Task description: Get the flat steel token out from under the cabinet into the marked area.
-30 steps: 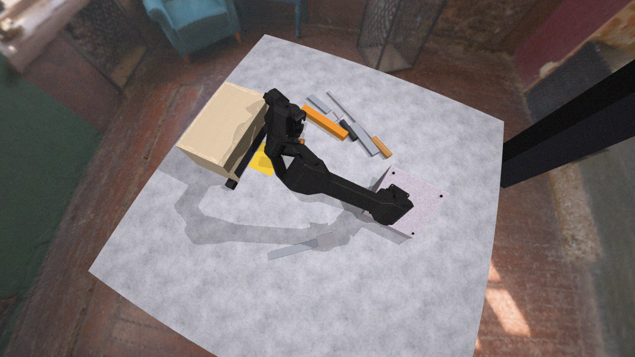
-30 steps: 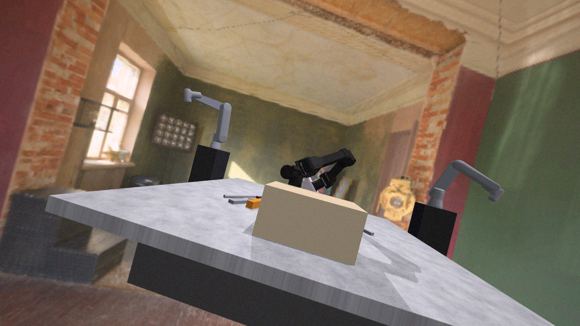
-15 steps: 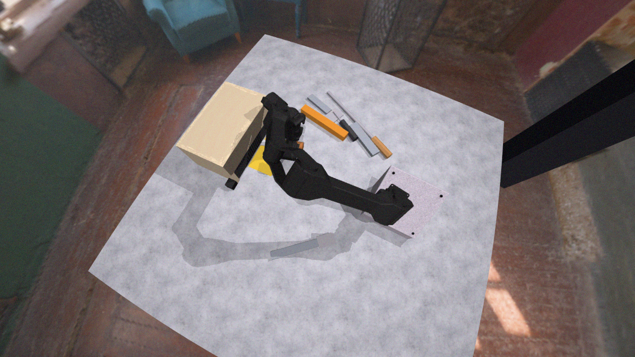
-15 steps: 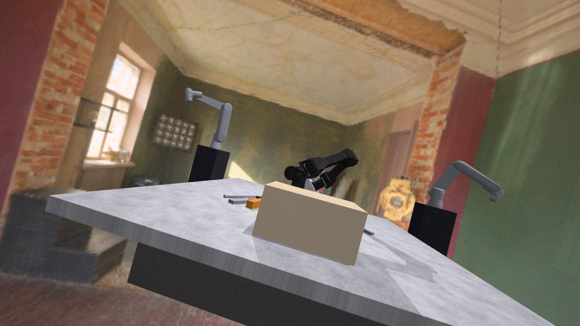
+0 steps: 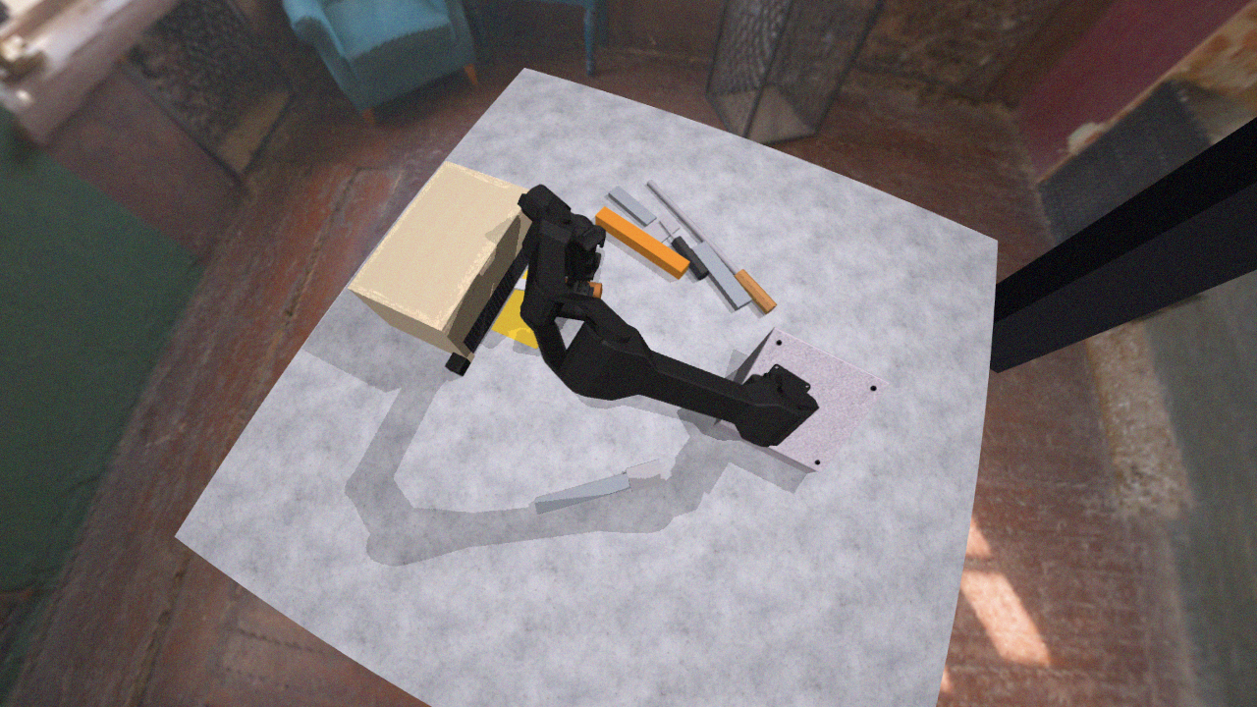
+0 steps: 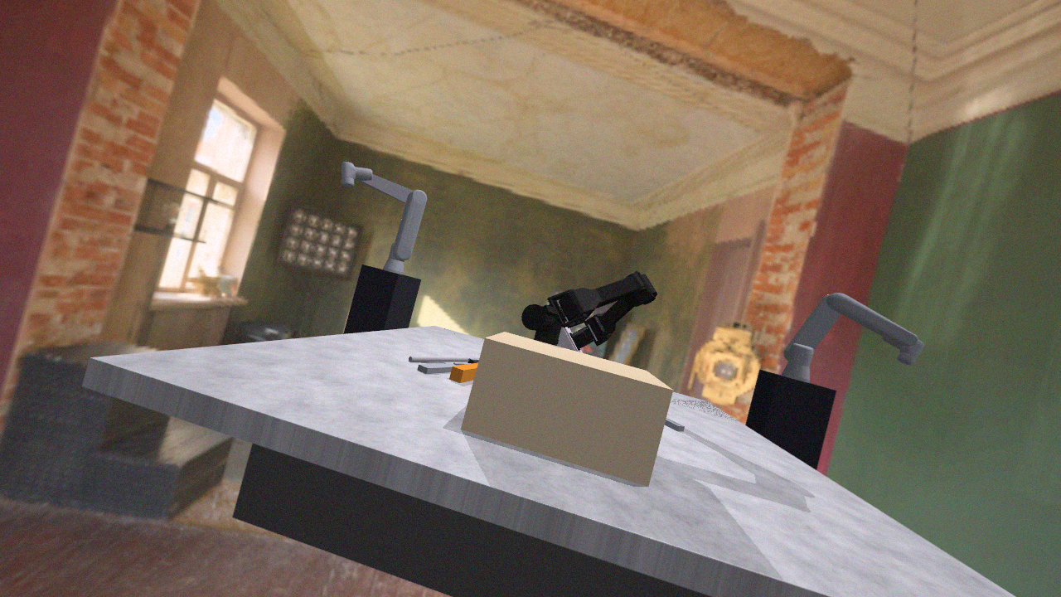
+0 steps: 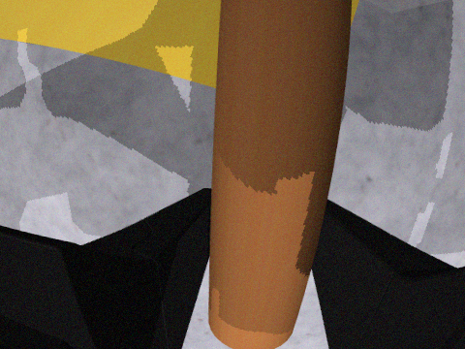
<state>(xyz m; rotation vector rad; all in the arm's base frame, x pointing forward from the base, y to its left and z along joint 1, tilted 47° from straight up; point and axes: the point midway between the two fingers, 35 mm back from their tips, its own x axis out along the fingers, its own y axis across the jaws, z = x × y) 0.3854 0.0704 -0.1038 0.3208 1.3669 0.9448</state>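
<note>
Now: the orange bar 16 cm to the right of my gripper tip, 4 cm behind it and 1 cm above it. Also, from my gripper tip: flat grey token 21 cm ahead, 12 cm to the left; grey bar 21 cm behind, 18 cm to the right; black-handled tool 20 cm to the right, 10 cm behind.
</note>
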